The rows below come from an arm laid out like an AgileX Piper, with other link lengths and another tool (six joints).
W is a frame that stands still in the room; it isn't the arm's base.
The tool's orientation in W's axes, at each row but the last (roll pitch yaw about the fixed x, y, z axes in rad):
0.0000 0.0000 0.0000
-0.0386 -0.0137 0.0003
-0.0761 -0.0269 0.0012
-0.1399 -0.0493 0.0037
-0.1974 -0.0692 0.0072
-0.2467 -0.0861 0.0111
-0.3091 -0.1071 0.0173
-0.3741 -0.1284 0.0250
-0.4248 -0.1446 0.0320
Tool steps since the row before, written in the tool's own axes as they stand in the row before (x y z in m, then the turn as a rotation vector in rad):
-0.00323 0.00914 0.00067 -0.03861 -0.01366 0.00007
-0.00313 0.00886 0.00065 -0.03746 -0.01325 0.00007
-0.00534 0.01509 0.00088 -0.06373 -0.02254 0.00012
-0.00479 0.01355 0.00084 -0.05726 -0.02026 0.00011
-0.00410 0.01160 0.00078 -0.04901 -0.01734 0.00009
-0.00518 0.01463 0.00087 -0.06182 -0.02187 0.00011
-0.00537 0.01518 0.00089 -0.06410 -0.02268 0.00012
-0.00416 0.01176 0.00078 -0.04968 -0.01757 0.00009
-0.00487 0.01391 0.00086 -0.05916 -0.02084 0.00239
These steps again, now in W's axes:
-0.00323 0.00914 0.00067 -0.03861 -0.01366 0.00007
-0.00314 0.00888 0.00026 -0.03746 -0.01325 0.00007
-0.00535 0.01511 -0.00041 -0.06373 -0.02254 0.00012
-0.00478 0.01352 -0.00129 -0.05726 -0.02026 0.00011
-0.00407 0.01150 -0.00179 -0.04901 -0.01734 0.00009
-0.00509 0.01434 -0.00316 -0.06182 -0.02187 0.00011
-0.00519 0.01464 -0.00432 -0.06410 -0.02268 0.00012
-0.00395 0.01114 -0.00407 -0.04968 -0.01757 0.00009
-0.00452 0.01289 -0.00560 -0.05949 -0.01992 0.00213

